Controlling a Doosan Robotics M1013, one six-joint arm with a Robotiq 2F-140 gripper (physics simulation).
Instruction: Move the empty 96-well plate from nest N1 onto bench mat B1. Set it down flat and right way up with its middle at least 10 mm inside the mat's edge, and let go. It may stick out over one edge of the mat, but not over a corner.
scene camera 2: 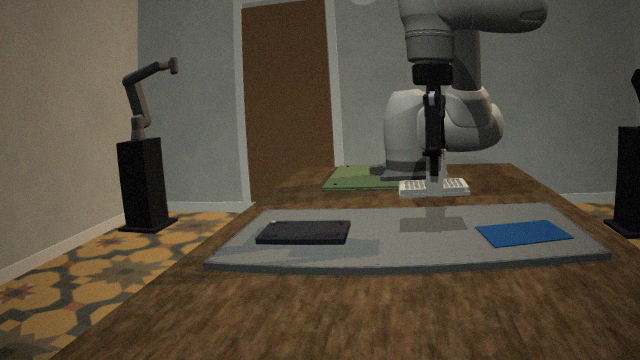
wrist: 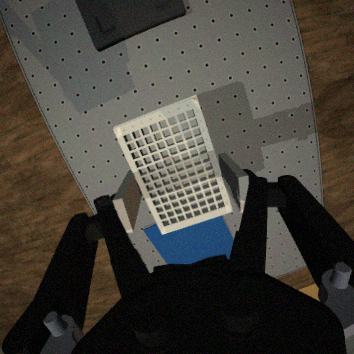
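The white 96-well plate is held level, wells up, in the air above the grey board, with its shadow on the board. My gripper is shut on the plate, one pad at each long side. The blue bench mat B1 lies flat on the board, to the right of the plate in the scene view; in the wrist view the plate and the gripper hide part of it. The dark nest N1 stands at the board's left with no plate in it.
The grey perforated board lies on the wooden table and carries the nest and the mat. A green base plate lies behind it, under the arm's base. The nest is a low raised block.
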